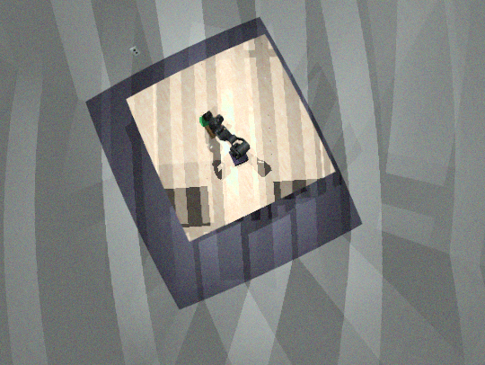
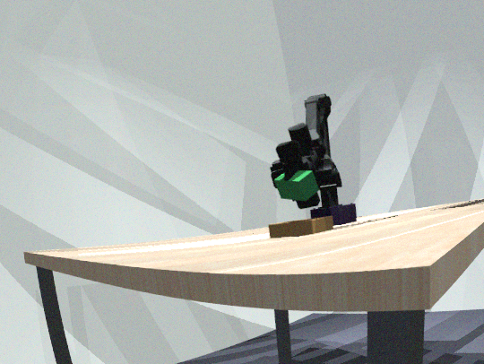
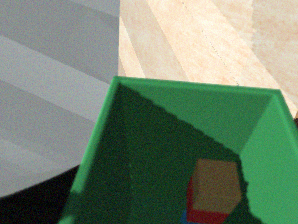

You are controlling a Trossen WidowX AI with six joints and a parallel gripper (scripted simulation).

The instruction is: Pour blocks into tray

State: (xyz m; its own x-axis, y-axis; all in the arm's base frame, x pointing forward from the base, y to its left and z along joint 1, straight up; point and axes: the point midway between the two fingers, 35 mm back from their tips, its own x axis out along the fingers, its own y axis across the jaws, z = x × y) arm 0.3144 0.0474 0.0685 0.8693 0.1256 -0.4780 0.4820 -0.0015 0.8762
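The blue block lies 3 cm to the left of my gripper tip, 1 cm below it and 1 cm behind it. The rest, counted from my gripper tip: red block (2 cm to the left, 1 cm below, 1 cm behind); green square cup (3 cm to the left, 2 cm behind, 1 cm above); tan block (2 cm behind, 1 cm below).
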